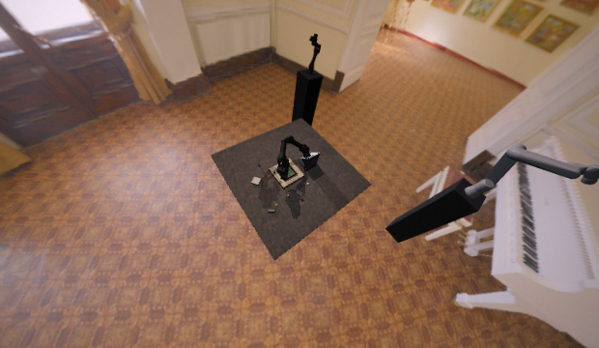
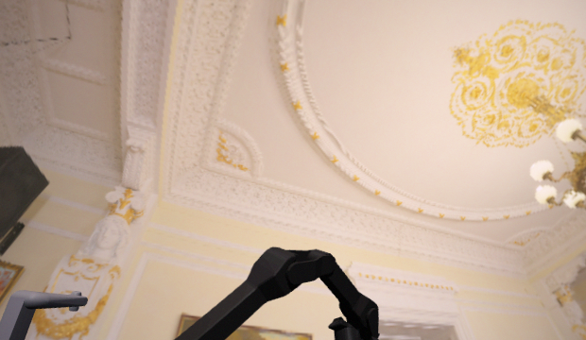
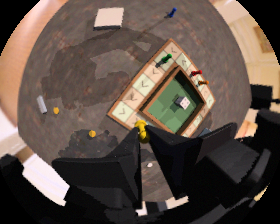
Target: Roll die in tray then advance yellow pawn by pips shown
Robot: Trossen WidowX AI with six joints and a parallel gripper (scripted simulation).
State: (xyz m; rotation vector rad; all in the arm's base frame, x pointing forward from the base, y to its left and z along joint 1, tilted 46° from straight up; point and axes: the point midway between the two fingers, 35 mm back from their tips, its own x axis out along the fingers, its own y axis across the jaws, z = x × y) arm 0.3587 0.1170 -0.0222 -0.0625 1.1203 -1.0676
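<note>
Now: gripper tip 90 mm past the green tray, 90 mm to the left of it and 120 mm above it. The rest, counted from my gripper tip: yellow pawn 10 mm above; then white die 90 mm behind, 100 mm to the right, 100 mm below; then green pawn 30 mm ahead, 150 mm to the right, 100 mm below.
</note>
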